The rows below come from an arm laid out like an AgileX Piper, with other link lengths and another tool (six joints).
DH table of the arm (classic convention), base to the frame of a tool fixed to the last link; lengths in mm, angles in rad. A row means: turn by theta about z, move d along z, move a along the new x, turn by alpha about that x. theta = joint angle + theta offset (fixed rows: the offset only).
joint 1: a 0  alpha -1.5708  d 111.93  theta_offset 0
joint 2: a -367.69  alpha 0  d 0  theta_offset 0.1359
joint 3: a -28.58  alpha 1.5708  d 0  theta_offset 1.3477
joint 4: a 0  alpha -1.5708  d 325.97  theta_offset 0
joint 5: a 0  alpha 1.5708  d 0  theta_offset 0
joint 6: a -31.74  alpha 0.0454  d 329  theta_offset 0.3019
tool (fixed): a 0  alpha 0  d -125.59  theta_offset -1.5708
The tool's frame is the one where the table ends.
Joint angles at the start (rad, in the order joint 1, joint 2, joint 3, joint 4, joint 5, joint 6): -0.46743, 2.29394, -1.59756, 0.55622, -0.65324, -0.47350
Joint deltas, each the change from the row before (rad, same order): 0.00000, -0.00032, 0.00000, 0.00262, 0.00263, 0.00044; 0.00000, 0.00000, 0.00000, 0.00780, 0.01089, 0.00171; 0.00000, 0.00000, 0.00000, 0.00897, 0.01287, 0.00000; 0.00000, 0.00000, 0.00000, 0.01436, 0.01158, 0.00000; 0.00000, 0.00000, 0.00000, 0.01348, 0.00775, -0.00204; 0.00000, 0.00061, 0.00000, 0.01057, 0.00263, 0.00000
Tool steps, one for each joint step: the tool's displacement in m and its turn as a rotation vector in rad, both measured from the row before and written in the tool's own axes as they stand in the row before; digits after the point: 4 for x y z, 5 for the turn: 0.0002, 0.0003, 0.0001, -0.00269, 0.00103, 0.00251; 0.0008, 0.0023, 0.0004, -0.01188, 0.00278, 0.00741; 0.0008, 0.0027, 0.0005, -0.01389, 0.00306, 0.00661; 0.0016, 0.0026, 0.0005, -0.01334, 0.00628, 0.01108; 0.0015, 0.0018, 0.0004, -0.00935, 0.00631, 0.00858; 0.0015, 0.0011, 0.0003, -0.00454, 0.00568, 0.00829
